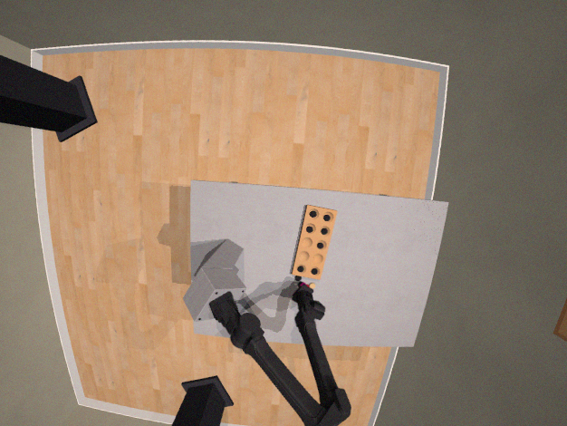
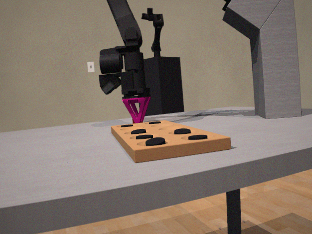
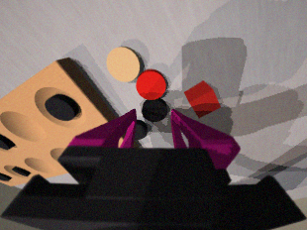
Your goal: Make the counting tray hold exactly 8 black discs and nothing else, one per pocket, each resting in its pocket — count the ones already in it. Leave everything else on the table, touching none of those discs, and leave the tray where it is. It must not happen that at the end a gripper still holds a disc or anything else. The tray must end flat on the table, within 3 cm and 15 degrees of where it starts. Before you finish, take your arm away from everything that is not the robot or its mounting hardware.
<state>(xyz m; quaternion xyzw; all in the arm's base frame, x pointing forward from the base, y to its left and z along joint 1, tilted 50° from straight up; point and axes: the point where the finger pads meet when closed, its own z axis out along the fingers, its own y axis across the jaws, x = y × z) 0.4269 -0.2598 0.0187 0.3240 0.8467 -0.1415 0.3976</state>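
My gripper is now 20 mm to the left of the red disc, 20 mm short of it and 20 mm above it. Round my hand: tan disc (50 mm ahead, 20 mm to the right, 20 mm below); then wooden counting tray (200 mm to the left, 140 mm ahead, 10 mm below); then red cube (50 mm to the right, 30 mm behind, 10 mm below).
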